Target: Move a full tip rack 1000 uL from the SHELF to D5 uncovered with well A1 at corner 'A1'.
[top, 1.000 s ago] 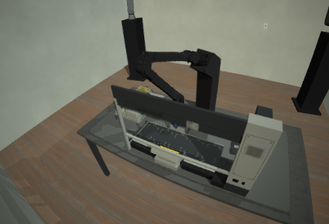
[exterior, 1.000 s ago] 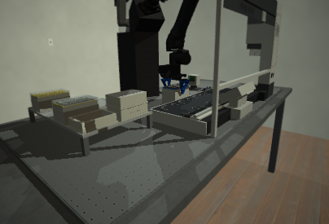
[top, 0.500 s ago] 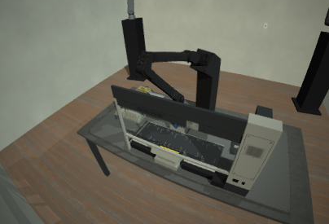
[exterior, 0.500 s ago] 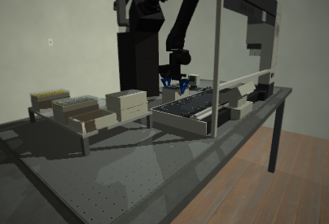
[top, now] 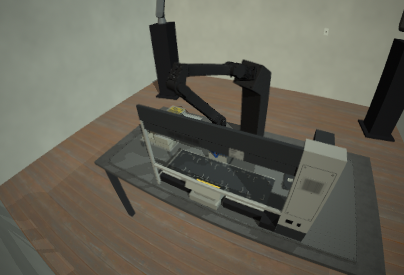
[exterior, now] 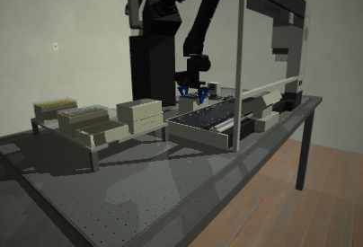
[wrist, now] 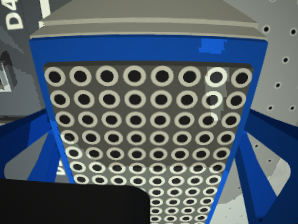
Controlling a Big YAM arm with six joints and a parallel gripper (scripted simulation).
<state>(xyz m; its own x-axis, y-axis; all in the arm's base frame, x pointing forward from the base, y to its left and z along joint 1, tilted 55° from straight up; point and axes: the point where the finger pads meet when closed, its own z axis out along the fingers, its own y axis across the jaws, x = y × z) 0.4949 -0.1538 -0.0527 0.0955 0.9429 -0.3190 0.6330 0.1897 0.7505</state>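
Right now my hand is 2 cm to the right of the tip rack. Also, from my hand: shelf label 27 cm to the right, 15 cm behind, 8 cm below; gantry post 30 cm ahead, 29 cm to the right, 16 cm above; pale block 39 cm to the right, 5 cm above, 1 cm ahead.
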